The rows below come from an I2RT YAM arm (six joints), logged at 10 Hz.
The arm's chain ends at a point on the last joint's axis. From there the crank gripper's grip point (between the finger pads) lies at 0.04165 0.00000 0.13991 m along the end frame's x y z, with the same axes.
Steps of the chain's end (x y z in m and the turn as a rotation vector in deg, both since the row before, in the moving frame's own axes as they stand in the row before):
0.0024, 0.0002, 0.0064, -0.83, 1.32, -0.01
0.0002, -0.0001, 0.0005, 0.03, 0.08, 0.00
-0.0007, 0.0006, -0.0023, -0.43, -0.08, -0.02
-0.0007, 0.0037, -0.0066, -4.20, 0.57, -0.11
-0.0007, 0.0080, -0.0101, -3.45, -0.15, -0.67
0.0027, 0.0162, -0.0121, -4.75, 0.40, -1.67
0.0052, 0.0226, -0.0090, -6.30, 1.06, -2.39
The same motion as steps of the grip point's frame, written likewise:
0.0056, 0.0022, 0.0054, -0.83, 1.32, -0.01
0.0004, -0.0002, 0.0004, 0.03, 0.08, 0.00
-0.0009, 0.0016, -0.0022, -0.43, -0.08, -0.02
0.0007, 0.0139, -0.0074, -4.20, 0.57, -0.11
-0.0010, 0.0159, -0.0102, -3.45, -0.15, -0.67
0.0038, 0.0265, -0.0128, -4.75, 0.40, -1.67
0.0081, 0.0361, -0.0105, -6.30, 1.06, -2.39

